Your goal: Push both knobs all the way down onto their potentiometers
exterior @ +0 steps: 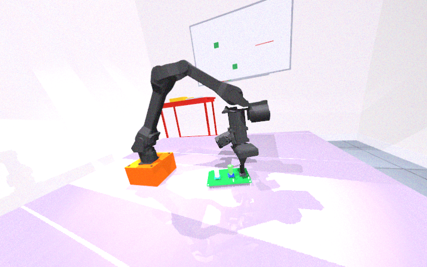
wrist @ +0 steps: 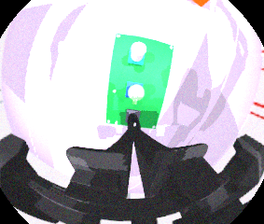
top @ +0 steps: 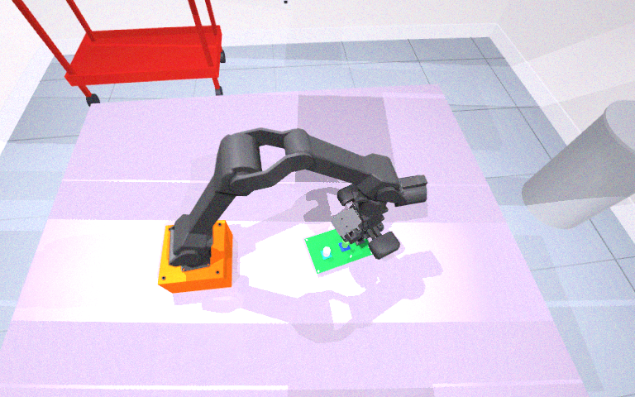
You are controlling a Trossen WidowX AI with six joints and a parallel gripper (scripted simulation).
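My gripper tip is now 10 mm above the black knob. Also, from my gripper tip: light green knob: 40 mm behind, 10 mm to the right, 10 mm below.
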